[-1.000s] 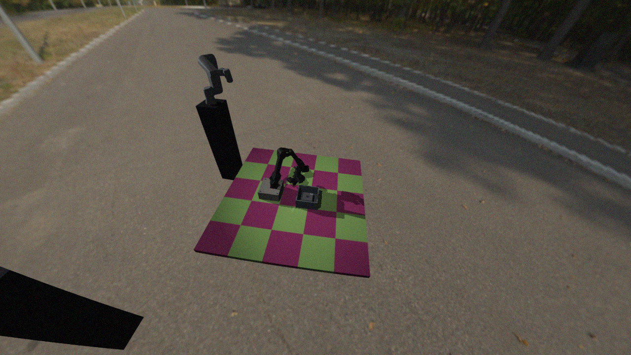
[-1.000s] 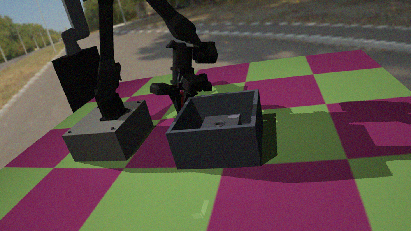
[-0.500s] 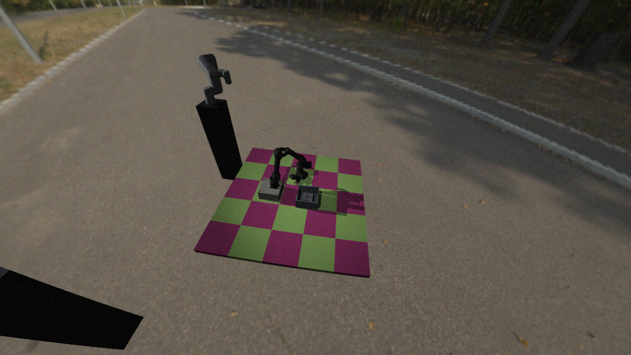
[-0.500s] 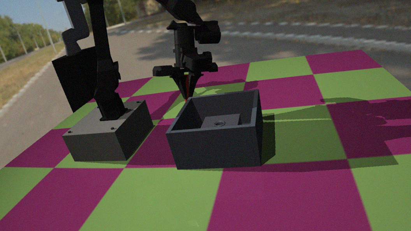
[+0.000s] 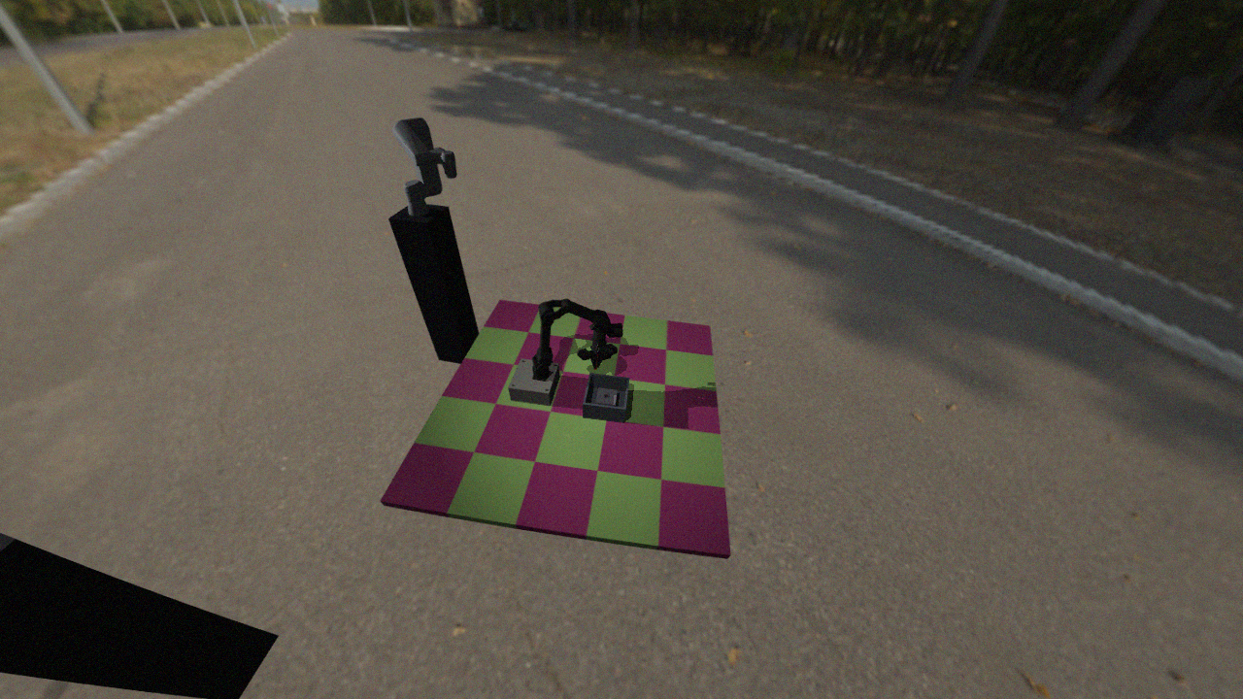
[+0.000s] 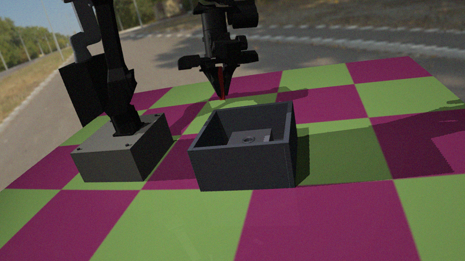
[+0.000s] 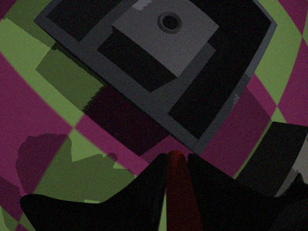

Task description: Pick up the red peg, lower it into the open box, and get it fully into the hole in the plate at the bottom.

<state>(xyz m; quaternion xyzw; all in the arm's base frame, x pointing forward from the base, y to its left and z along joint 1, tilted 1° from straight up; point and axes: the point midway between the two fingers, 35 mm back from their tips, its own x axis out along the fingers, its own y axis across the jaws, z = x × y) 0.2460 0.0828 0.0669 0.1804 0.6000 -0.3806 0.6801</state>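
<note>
The red peg is 30 mm above my gripper tip and 10 mm to the left of it. Also, from my gripper tip: grey plate: 100 mm to the right, 80 mm below, 70 mm ahead; then dark grey box: 100 mm to the right, 100 mm below, 70 mm ahead.
</note>
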